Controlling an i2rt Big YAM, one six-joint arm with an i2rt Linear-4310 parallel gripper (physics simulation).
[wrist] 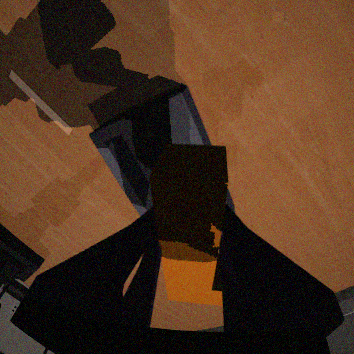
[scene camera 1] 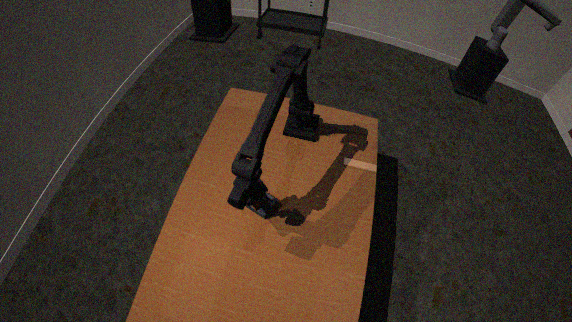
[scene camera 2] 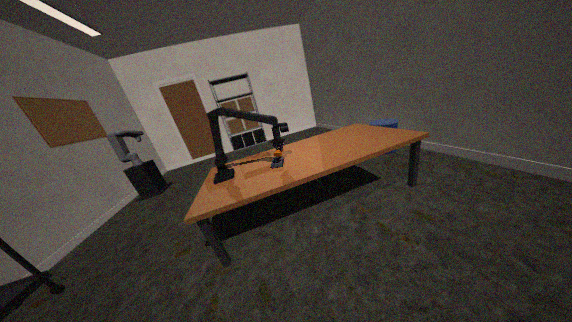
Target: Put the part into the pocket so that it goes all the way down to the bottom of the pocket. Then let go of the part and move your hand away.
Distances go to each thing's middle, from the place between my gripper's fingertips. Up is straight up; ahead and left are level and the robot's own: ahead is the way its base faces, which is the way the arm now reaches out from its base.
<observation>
The pocket fixture (wrist: 130, 143) is 80 mm below my hand and 40 mm behind it.
</observation>
